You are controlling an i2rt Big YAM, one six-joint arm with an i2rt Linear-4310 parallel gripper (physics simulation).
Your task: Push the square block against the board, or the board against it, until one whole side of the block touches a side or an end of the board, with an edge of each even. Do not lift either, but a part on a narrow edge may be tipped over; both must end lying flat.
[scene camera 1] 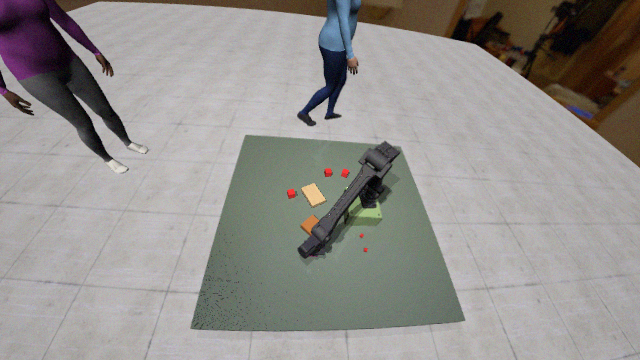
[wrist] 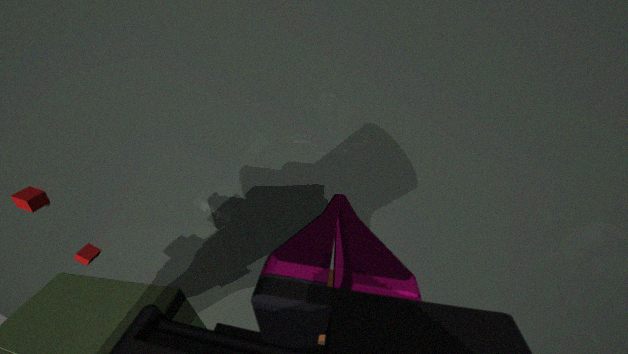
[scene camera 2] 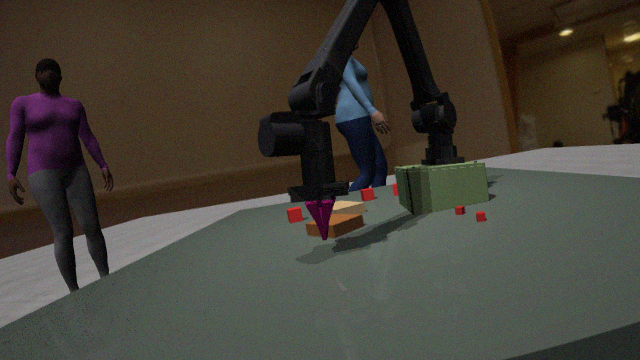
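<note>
The square orange block lies flat, partly under the arm in scene camera 1. In the wrist view a sliver of the block shows behind the gripper body. The light tan board lies flat beyond the block, with a gap between them in scene camera 1. My gripper is shut and empty, its magenta fingers pointing down. Its tips are low, on the near side of the block, away from the board. Whether they touch the block or the table is not clear.
A green box stands under the arm's base. One red cube lies left of the board; two more red cubes lie beyond it. Two small red cubes lie before the box. Two people stand beyond the green tabletop.
</note>
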